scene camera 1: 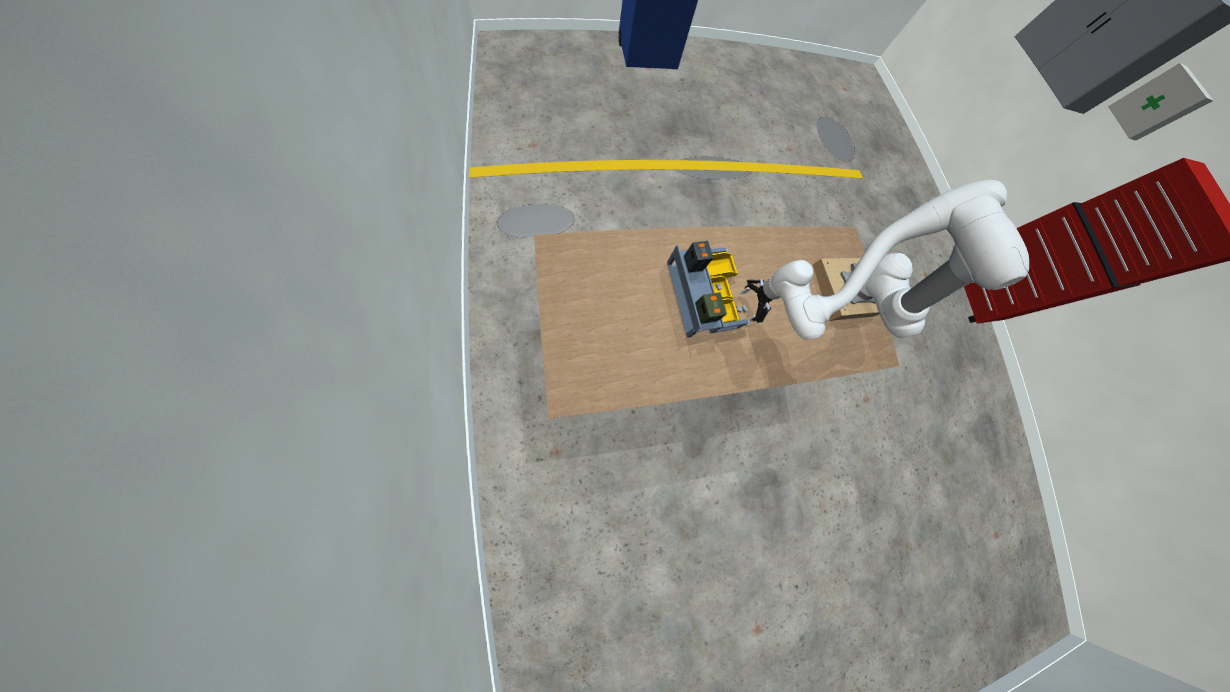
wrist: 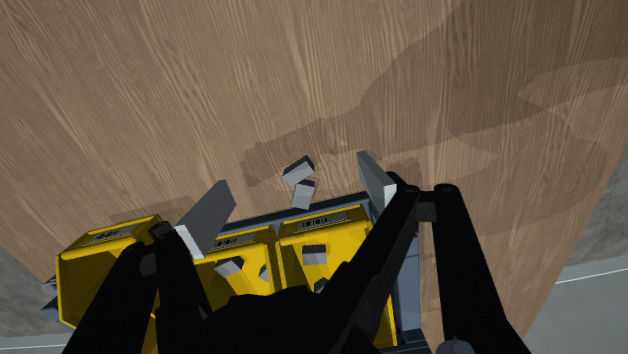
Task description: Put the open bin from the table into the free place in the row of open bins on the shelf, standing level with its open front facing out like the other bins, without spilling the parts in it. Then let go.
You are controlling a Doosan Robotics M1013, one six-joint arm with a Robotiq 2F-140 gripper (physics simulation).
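Places are measured from the arm's base along level axes (x right, y ahead, z up), in centimetres.
Pixels of known places: gripper, fingertip midpoint: [scene camera 1: 745, 306] [wrist: 293, 179].
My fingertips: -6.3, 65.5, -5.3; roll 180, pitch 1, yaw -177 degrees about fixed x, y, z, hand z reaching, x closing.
For each thing: its top centre in the pictures, then the offset to it from my fingertips, as dx, dy, dz. "pt": a spot on its surface instead. Level surfaces: height alone.
- left bin at a spot on its surface: [wrist: 82, 280] pt +25.0, +6.9, +3.2
- middle bin at a spot on its surface: [wrist: 256, 252] pt +7.3, +10.6, -1.9
- right bin at a spot on its surface: [wrist: 345, 245] pt -4.5, +11.3, -1.9
- grey block at its top centre: [wrist: 298, 174] -0.5, -0.2, -0.8
- black box at its top centre: [scene camera 1: 703, 249] +18.9, +26.1, +19.6
- dark green box at its top centre: [scene camera 1: 715, 304] -4.1, +24.0, +17.1
- wooden table at its surface level: dz -2.7
My gripper [scene camera 1: 750, 302] [wrist: 293, 179] is open and empty, in front of the blue-grey shelf [scene camera 1: 686, 296] [wrist: 409, 282]. Three yellow open bins stand in a row there. The left bin [scene camera 1: 722, 263] [wrist: 82, 280] in the wrist view juts out past the other two and looks askew; no parts show in its visible part. The middle bin [wrist: 256, 252] and the right bin [wrist: 345, 245] stand side by side, fronts outward, with grey parts inside. A grey block [wrist: 299, 171] lies on the table before the shelf; another block [wrist: 303, 195] lies by the shelf's front edge. The fingers hide part of the bins.
A black box [scene camera 1: 698, 255] and a dark green box [scene camera 1: 711, 307] sit on top of the shelf. The shelf stands on the wooden table [scene camera 1: 602, 361]. The arm's base is at the table's right, beside a light wooden box [scene camera 1: 830, 275]. A red cabinet [scene camera 1: 1152, 223] stands behind the arm.
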